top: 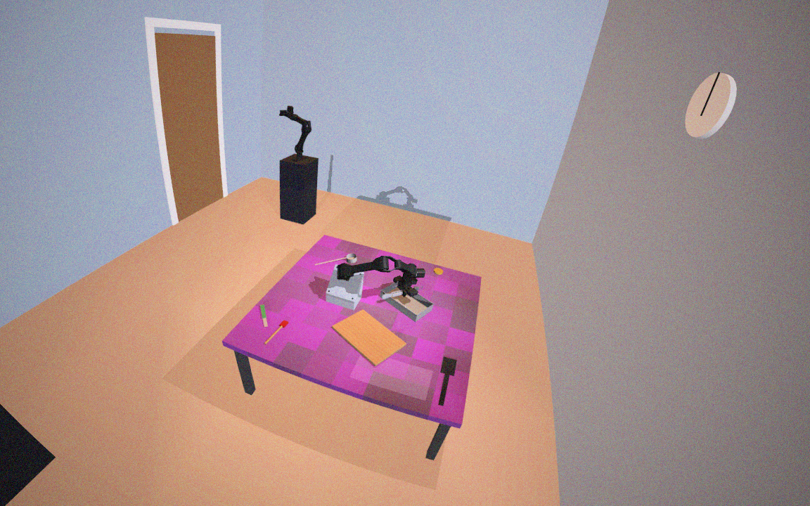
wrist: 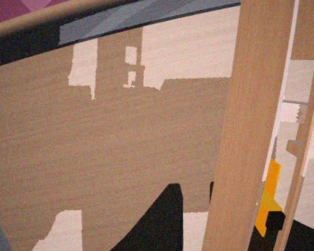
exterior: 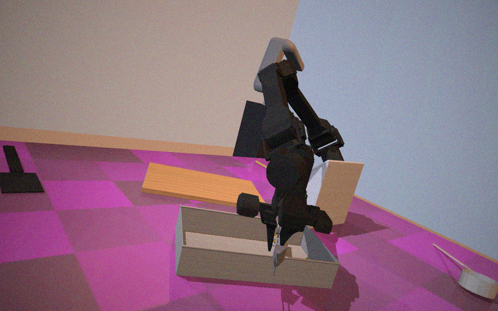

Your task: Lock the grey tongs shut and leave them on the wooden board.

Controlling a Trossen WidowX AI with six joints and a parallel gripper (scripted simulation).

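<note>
Now: gripper tip 30 mm short of the roasting tin and 30 mm to the left of it. Round my gripper tip: wooden board: 90 mm behind, 400 mm to the right, 20 mm below; lock piece: 20 mm ahead, 10 mm to the left, 40 mm above; black spatula: 380 mm ahead, 530 mm to the right, 30 mm below.
</note>
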